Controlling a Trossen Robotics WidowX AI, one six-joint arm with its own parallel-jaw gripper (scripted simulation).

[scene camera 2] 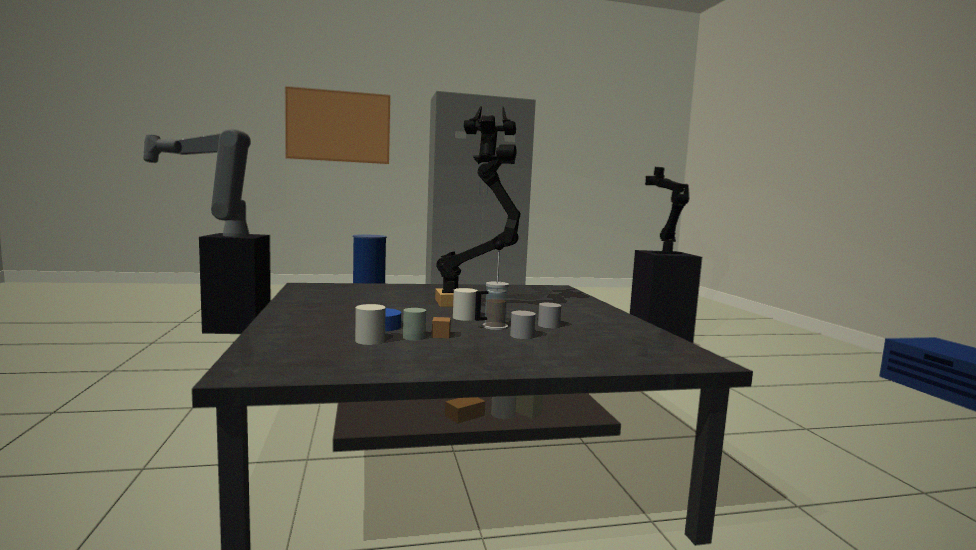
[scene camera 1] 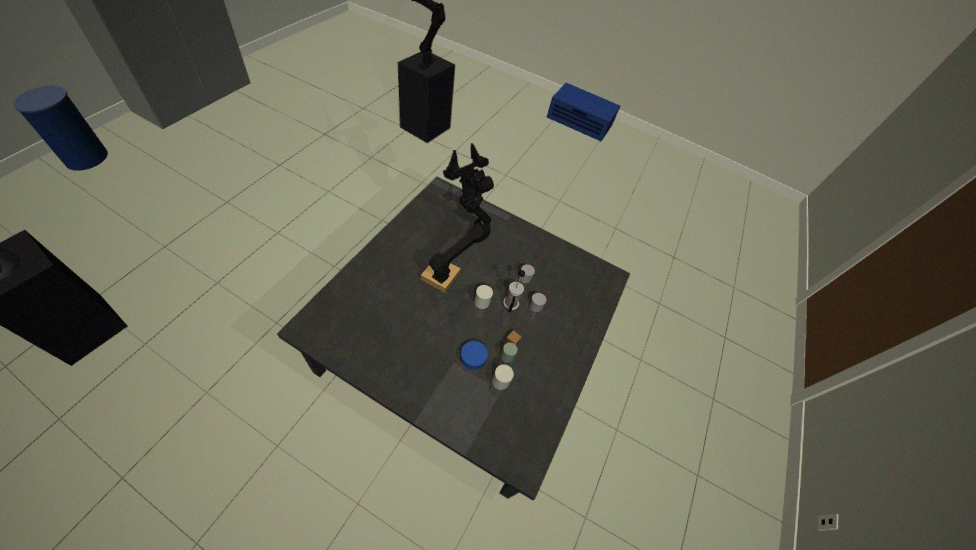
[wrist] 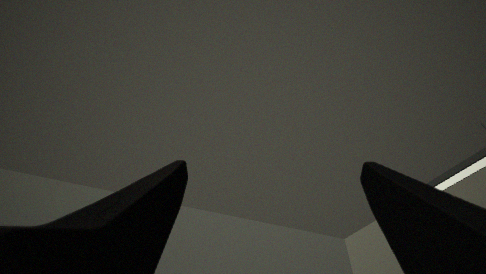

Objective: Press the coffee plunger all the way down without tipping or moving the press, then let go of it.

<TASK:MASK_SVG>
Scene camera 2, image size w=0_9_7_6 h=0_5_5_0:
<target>my gripper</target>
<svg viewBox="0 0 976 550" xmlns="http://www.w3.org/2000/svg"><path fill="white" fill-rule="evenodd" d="M464 121L464 129L467 134L476 134L477 131L481 131L480 144L491 142L496 145L497 131L504 131L505 135L516 134L516 124L514 121L507 119L504 106L502 109L503 126L495 125L495 117L493 115L483 115L481 117L481 106L474 118Z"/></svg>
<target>white cylinder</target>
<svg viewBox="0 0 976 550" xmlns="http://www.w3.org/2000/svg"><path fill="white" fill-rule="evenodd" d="M356 306L355 342L363 345L384 343L386 307L377 304Z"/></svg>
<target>pale green cup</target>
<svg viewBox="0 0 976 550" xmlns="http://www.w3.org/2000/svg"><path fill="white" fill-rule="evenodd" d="M404 309L403 338L406 340L425 339L426 310L422 308Z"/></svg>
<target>white cylinder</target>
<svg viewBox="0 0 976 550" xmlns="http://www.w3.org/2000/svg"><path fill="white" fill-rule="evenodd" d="M454 289L453 319L462 321L475 320L476 291L478 290L469 288Z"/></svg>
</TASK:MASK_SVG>
